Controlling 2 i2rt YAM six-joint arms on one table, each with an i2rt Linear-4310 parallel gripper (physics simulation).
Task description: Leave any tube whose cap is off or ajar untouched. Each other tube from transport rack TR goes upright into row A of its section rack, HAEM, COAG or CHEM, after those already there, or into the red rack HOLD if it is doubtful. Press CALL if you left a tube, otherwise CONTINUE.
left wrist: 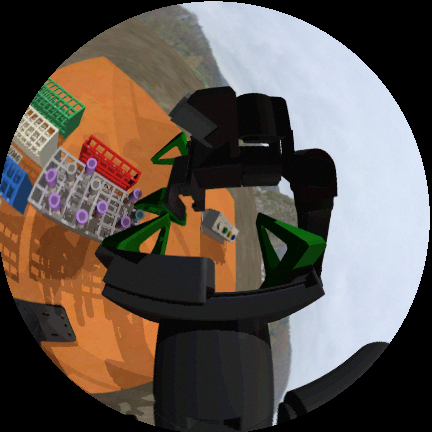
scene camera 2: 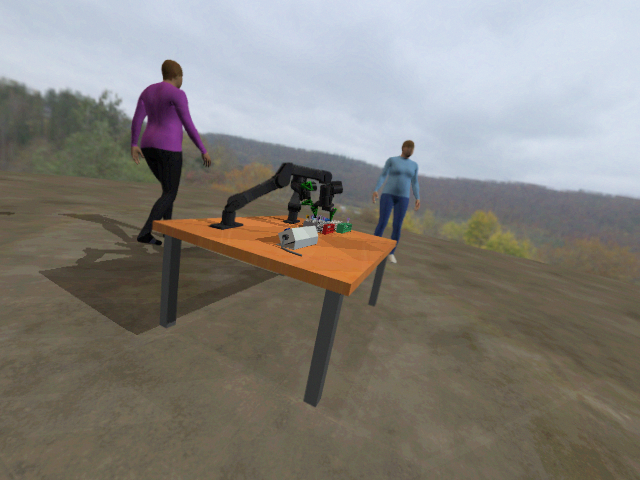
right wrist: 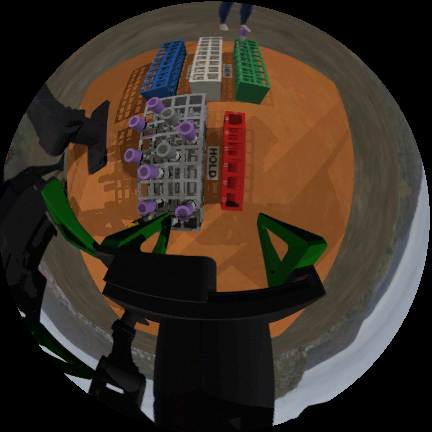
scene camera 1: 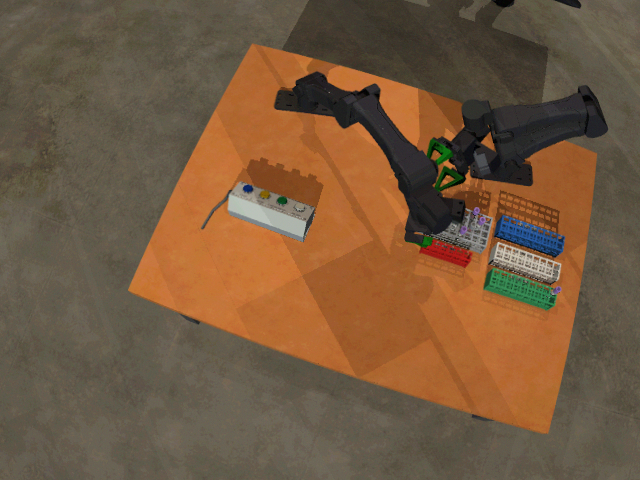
Scene:
The same spot on a grey button box: (scene camera 2: pixel 294 238) is (scene camera 1: pixel 228 207).

